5 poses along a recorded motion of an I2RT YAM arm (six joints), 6.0 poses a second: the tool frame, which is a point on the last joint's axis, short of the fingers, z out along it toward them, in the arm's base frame.
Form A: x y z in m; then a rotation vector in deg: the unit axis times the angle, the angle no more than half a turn.
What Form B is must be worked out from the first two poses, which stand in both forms.
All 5 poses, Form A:
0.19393, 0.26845, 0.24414, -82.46, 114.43, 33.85
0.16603, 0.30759, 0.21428, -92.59, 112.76, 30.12
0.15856, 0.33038, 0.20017, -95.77, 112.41, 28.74
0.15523, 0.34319, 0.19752, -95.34, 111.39, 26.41
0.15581, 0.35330, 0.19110, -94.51, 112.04, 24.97
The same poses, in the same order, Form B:
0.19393, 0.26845, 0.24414, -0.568, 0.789, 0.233, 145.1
0.16603, 0.30759, 0.21428, -0.621, 0.757, 0.202, 149.0
0.15856, 0.33038, 0.20017, -0.637, 0.747, 0.191, 150.4
0.15523, 0.34319, 0.19752, -0.640, 0.748, 0.177, 149.0
0.15581, 0.35330, 0.19110, -0.636, 0.754, 0.168, 148.7

